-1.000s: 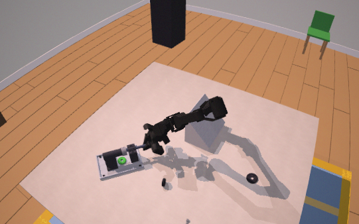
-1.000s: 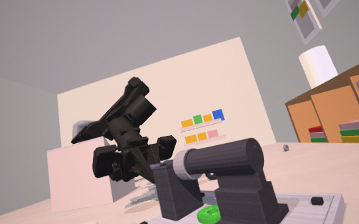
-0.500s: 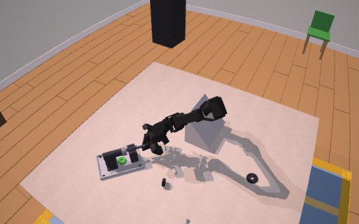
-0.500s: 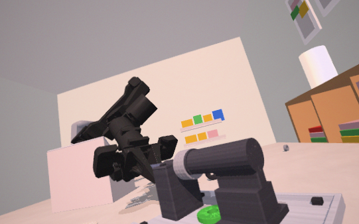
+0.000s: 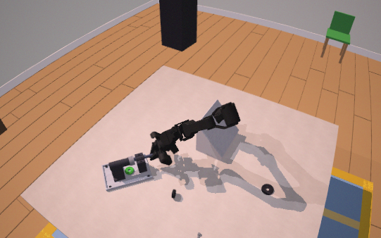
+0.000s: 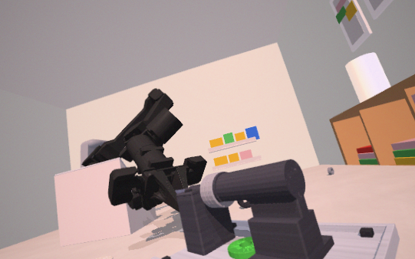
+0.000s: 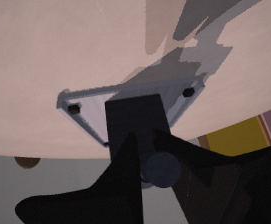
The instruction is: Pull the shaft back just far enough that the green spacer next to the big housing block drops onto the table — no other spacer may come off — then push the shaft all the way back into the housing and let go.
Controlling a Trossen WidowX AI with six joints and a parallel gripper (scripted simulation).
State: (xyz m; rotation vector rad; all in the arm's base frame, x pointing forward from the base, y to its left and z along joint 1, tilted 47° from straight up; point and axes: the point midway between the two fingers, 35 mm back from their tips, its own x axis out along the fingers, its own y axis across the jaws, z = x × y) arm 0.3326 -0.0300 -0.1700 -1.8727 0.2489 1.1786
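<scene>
Right now my gripper tip is 90 mm short of the green spacer, 60 mm to the left of it and 50 mm above it. Round my gripper tip: dark ring (190 mm to the left, 70 mm ahead, 30 mm below); then shaft (40 mm ahead, 20 mm to the right, 20 mm above).
</scene>
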